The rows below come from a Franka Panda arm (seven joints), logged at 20 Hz.
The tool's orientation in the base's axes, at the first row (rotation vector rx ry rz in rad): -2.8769 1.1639 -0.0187
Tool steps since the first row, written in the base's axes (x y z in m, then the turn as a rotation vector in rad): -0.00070 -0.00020 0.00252 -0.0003 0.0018 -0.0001; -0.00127 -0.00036 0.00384 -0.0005 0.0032 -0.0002; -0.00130 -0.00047 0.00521 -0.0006 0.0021 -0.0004; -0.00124 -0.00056 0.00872 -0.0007 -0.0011 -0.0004; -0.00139 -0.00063 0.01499 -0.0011 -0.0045 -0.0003; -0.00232 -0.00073 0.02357 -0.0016 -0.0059 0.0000; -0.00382 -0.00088 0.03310 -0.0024 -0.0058 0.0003
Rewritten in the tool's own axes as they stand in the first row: -0.00037 0.00053 -0.00254 -0.0015 -0.0011 0.0001; -0.00067 0.00099 -0.00388 -0.0026 -0.0019 0.0003; -0.00062 0.00103 -0.00525 -0.0019 -0.0011 0.0004; -0.00053 0.00092 -0.00876 0.0003 0.0013 0.0003; -0.00061 0.00082 -0.01503 0.0023 0.0040 0.0001; -0.00123 0.00120 -0.02363 0.0030 0.0053 -0.0002; -0.00224 0.00197 -0.03320 0.0023 0.0058 -0.0005
